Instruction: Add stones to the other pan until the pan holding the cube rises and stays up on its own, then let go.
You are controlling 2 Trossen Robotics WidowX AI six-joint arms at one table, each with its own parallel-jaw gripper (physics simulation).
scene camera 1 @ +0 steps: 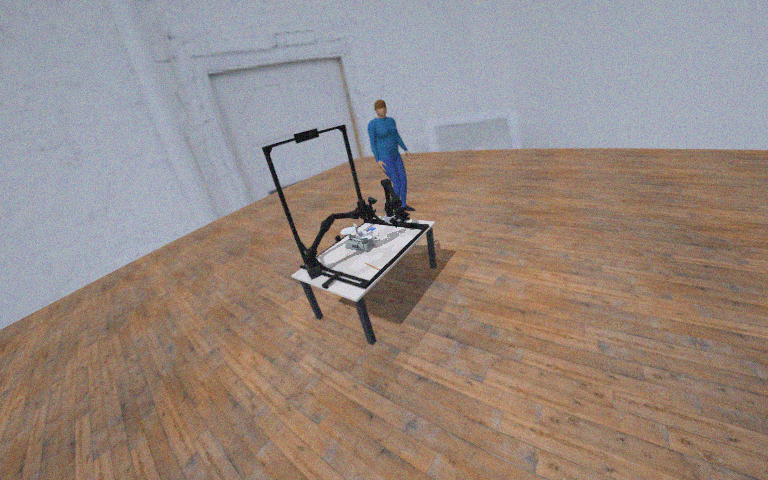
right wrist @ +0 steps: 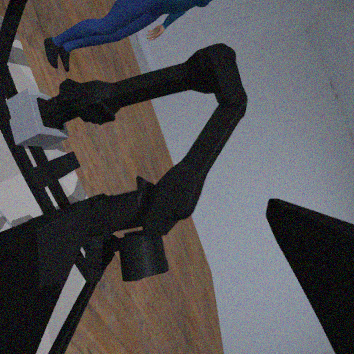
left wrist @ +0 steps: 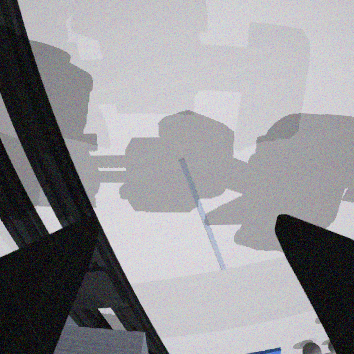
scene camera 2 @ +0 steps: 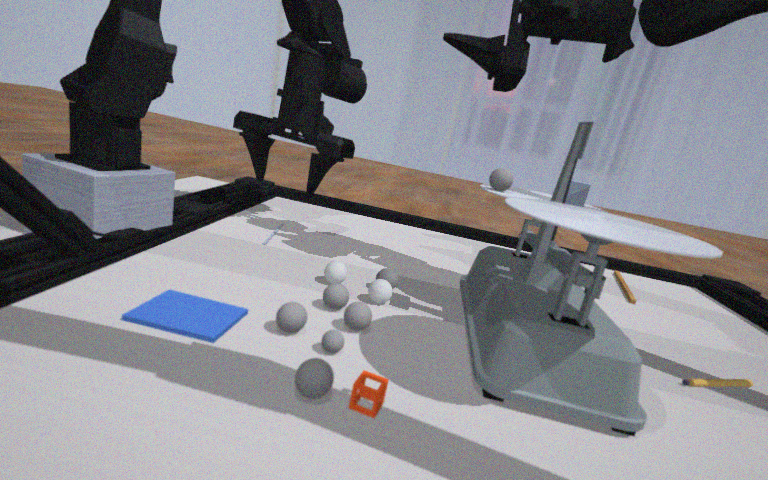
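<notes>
The grey balance stands at the right in scene camera 2. Its near pan shows no load. The far pan bears a grey stone and a blue-grey cube, partly hidden by the upright; which pan is higher is unclear. Several stones lie on the table, among them a white stone, a grey stone and a large dark stone. My left gripper is open and empty above the table, behind the stones. My right gripper is open and empty, high above the balance.
A blue pad lies left of the stones, an orange cube frame at the front. A thin bluish strip lies below my left gripper. Yellow sticks lie near the balance. A person stands behind the table.
</notes>
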